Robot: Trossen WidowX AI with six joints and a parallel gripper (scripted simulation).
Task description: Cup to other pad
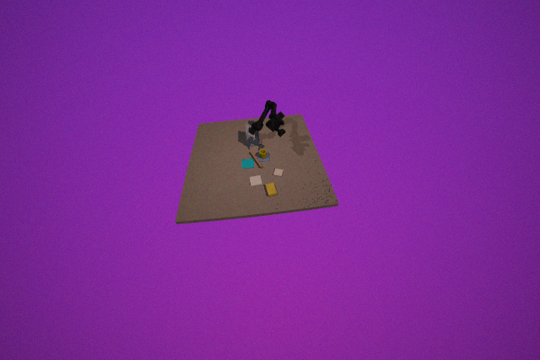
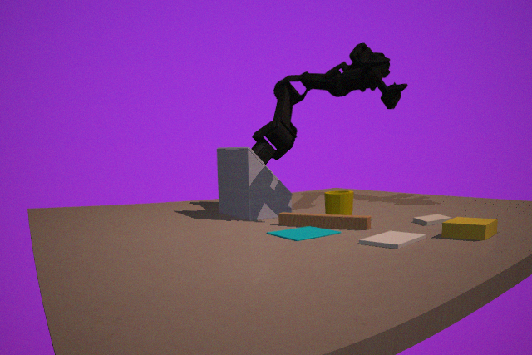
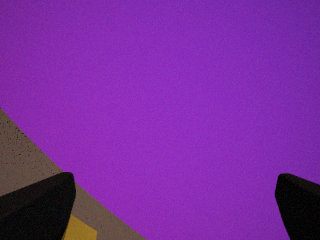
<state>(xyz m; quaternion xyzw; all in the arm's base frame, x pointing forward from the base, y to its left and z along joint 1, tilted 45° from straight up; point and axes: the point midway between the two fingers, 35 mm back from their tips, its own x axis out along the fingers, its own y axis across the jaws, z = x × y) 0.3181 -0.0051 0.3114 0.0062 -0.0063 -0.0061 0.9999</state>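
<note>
Right now the yellow cup is 320 mm below my gripper tip, 120 mm to the right of it and 110 mm behind it. The rest, counted from my gripper tip: pale blue pad 370 mm below, 120 mm to the right, 110 mm behind; blue marble 340 mm below, 110 mm to the right, 100 mm behind; wooden bar 350 mm below, 200 mm to the right, 70 mm behind.
</note>
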